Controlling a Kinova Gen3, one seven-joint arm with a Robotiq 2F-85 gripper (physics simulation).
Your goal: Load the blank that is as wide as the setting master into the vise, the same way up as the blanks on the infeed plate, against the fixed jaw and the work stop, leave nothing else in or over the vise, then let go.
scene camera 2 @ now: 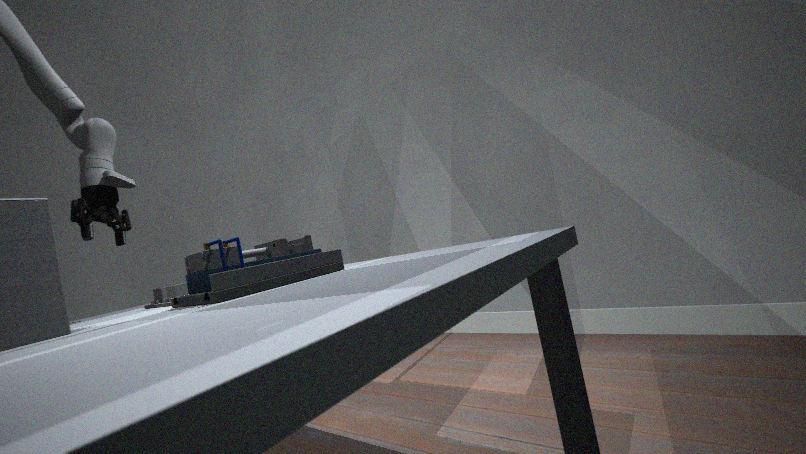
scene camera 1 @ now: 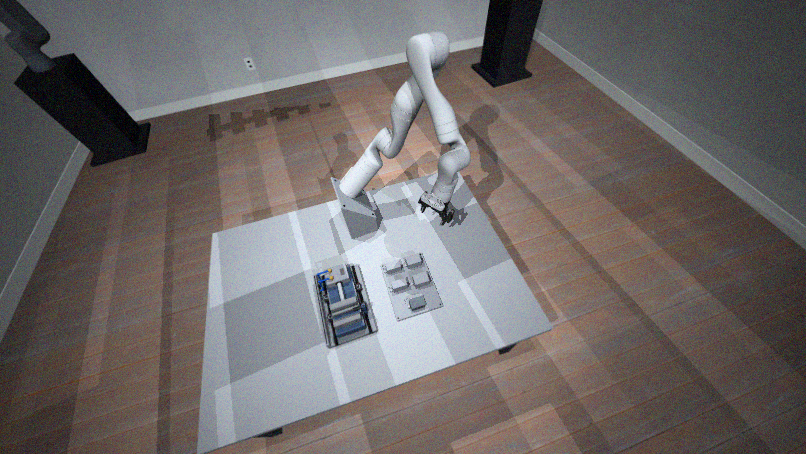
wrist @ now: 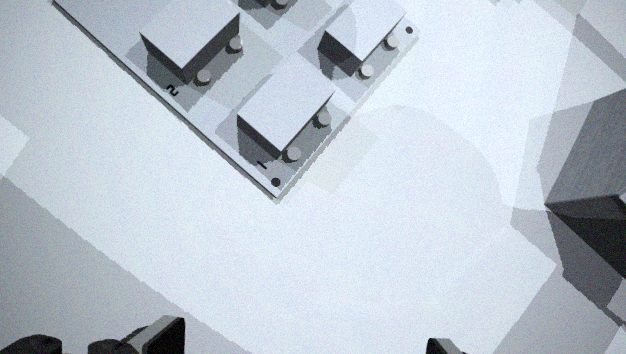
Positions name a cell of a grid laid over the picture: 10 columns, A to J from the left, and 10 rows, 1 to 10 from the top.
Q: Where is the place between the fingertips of the gripper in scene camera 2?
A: B6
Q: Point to an infeed plate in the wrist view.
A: E2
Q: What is the gripper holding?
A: Nothing.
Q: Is the gripper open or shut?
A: Open.
